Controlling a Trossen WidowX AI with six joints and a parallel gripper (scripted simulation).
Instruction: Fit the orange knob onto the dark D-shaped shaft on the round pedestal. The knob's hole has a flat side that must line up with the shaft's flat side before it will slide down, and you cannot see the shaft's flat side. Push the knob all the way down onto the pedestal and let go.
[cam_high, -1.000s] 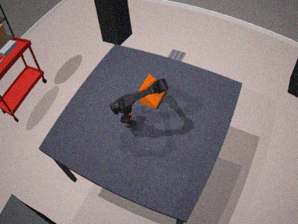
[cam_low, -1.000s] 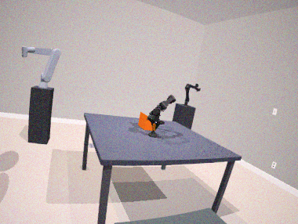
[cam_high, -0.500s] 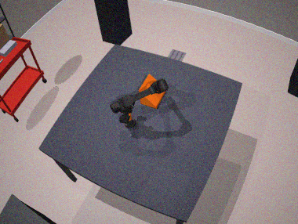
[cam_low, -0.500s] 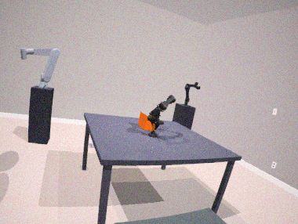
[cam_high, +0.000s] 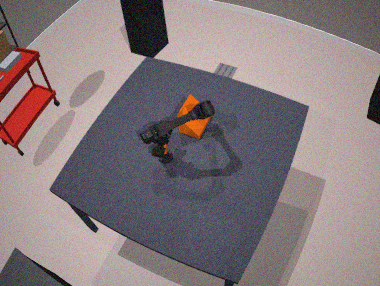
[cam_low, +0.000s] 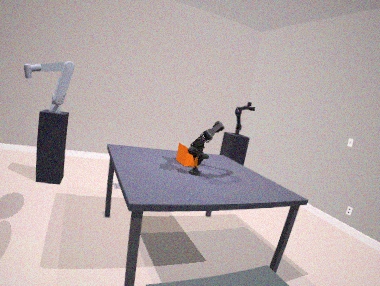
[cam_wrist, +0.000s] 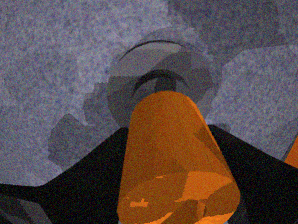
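My gripper tip is now 20 mm below the orange knob. The rest, counted from my gripper tip: round pedestal (40 mm below).
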